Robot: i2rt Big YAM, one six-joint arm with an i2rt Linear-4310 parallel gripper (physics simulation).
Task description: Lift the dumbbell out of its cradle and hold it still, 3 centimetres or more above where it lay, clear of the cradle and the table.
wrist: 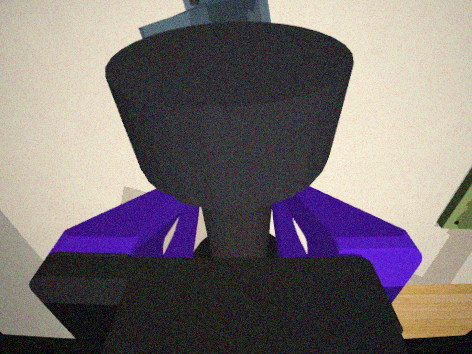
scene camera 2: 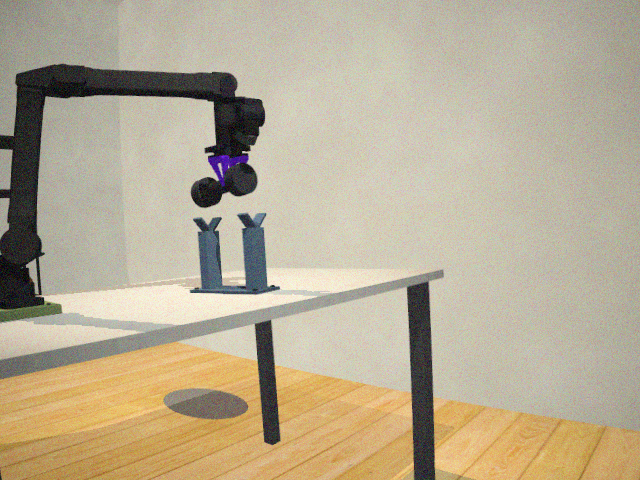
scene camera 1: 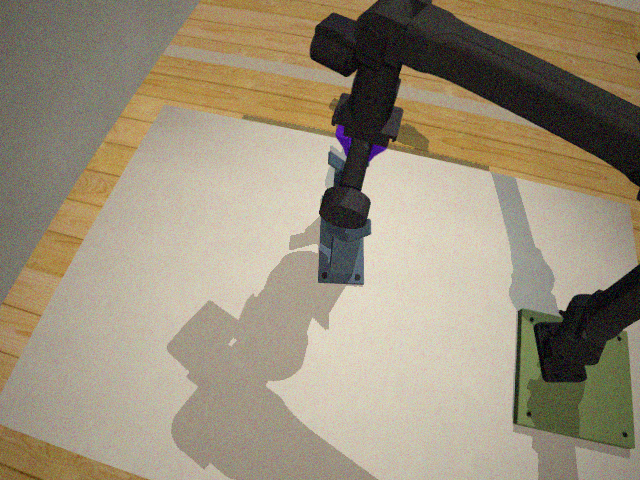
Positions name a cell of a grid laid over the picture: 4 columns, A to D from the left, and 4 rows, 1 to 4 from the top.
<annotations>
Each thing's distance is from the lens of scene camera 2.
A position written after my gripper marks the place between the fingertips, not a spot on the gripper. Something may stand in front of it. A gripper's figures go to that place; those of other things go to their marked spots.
my gripper (scene camera 2: B2): 122 cm
black dumbbell (scene camera 2: B2): 116 cm
</annotations>
